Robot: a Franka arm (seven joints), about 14 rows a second.
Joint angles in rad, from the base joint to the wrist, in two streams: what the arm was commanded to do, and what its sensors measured. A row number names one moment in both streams.
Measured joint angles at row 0:
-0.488 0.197 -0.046 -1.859 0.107 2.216 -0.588
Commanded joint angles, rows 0 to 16:
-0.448 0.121 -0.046 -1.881 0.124 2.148 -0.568
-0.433 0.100 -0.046 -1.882 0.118 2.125 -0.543
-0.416 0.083 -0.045 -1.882 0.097 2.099 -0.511
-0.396 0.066 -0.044 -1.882 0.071 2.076 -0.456
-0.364 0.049 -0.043 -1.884 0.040 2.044 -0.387
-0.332 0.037 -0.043 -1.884 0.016 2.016 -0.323
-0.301 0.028 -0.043 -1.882 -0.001 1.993 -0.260
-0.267 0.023 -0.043 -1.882 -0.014 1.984 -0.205
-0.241 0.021 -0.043 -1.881 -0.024 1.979 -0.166
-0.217 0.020 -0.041 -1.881 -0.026 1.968 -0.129
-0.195 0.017 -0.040 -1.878 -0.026 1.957 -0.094
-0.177 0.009 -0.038 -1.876 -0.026 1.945 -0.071
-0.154 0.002 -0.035 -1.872 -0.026 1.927 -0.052
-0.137 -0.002 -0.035 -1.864 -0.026 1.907 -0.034
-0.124 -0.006 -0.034 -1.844 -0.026 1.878 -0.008
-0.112 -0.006 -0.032 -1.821 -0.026 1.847 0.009
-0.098 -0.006 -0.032 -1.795 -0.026 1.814 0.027
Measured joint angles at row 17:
-0.124 0.010 -0.030 -1.837 -0.006 1.887 -0.020
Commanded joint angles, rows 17 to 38:
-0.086 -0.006 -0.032 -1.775 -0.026 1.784 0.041
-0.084 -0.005 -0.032 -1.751 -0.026 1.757 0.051
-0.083 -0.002 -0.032 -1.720 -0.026 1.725 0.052
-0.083 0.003 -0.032 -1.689 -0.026 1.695 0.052
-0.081 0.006 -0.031 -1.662 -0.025 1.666 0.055
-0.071 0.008 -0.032 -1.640 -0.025 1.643 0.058
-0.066 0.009 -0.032 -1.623 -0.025 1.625 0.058
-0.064 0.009 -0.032 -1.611 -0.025 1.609 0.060
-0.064 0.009 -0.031 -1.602 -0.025 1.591 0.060
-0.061 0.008 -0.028 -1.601 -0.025 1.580 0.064
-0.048 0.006 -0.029 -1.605 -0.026 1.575 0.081
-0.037 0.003 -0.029 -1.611 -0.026 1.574 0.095
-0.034 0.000 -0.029 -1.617 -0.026 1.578 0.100
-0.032 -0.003 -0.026 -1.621 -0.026 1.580 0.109
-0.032 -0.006 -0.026 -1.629 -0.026 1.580 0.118
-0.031 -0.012 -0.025 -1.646 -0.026 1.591 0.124
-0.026 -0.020 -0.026 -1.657 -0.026 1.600 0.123
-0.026 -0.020 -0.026 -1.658 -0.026 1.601 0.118
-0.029 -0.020 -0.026 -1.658 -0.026 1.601 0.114
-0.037 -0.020 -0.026 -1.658 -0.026 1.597 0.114
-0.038 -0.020 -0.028 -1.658 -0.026 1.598 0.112
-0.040 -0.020 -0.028 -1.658 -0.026 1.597 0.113
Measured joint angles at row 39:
-0.038 -0.003 -0.029 -1.638 -0.007 1.599 0.099
